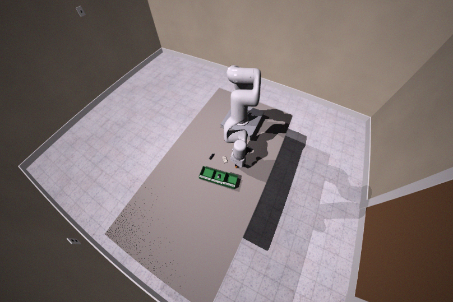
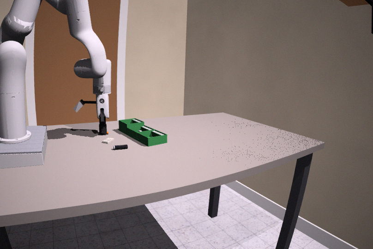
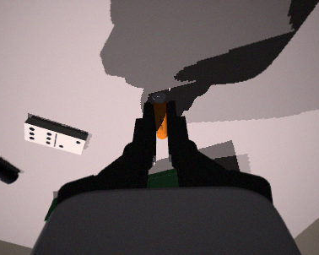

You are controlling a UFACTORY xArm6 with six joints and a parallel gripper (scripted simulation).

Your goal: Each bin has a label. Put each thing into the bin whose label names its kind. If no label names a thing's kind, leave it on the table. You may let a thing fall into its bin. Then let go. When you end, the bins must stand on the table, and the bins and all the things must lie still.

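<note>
Now: hand 150 mm short of the silver nut, 50 mm to the left of it and 10 mm above it. Also, from my hand: white domino (10 mm ahead, 100 mm to the right, 20 mm below); then black nut (140 mm ahead, 60 mm to the right, 10 mm below); then orange battery (20 mm below).
</note>
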